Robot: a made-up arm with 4 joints.
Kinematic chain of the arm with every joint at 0, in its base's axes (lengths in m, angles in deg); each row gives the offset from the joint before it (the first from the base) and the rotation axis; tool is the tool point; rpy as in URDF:
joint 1: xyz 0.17 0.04 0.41 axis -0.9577 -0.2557 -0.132
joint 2: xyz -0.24 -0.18 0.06 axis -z
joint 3: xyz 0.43 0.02 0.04 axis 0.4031 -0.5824 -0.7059
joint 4: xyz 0.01 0 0.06 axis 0.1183 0.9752 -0.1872
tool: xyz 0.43 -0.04 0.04 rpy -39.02 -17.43 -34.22
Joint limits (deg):
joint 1: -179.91..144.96
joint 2: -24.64..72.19
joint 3: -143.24..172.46
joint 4: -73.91..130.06
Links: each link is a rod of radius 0.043 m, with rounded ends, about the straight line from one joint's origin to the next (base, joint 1, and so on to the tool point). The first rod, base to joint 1, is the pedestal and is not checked.
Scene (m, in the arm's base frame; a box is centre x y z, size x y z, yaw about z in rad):
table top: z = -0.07
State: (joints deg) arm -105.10 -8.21 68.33 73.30
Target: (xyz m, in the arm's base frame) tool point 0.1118 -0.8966 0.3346
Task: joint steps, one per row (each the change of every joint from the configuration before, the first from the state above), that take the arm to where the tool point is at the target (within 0.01 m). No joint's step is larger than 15 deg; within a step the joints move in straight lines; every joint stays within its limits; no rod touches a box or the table.
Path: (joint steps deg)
1: 14.62 -2.35 -13.24 -4.22
2: 14.62 -2.34 -13.23 -4.23
3: 14.62 -2.35 -13.24 -4.22
4: 14.62 -2.35 -13.24 -4.23
5: 14.62 -2.35 -13.23 -4.22
6: 14.62 -2.34 -13.24 -4.22
7: 14.62 -2.35 -13.24 -4.23
8: -2.13 13.10 13.95 -3.48
9: -2.12 13.09 13.95 -3.47
10: -2.13 13.10 13.95 -3.48
11: -2.13 13.10 13.95 -3.48
12: -2.12 13.09 13.95 -3.48
13: -2.13 13.10 13.95 -3.48

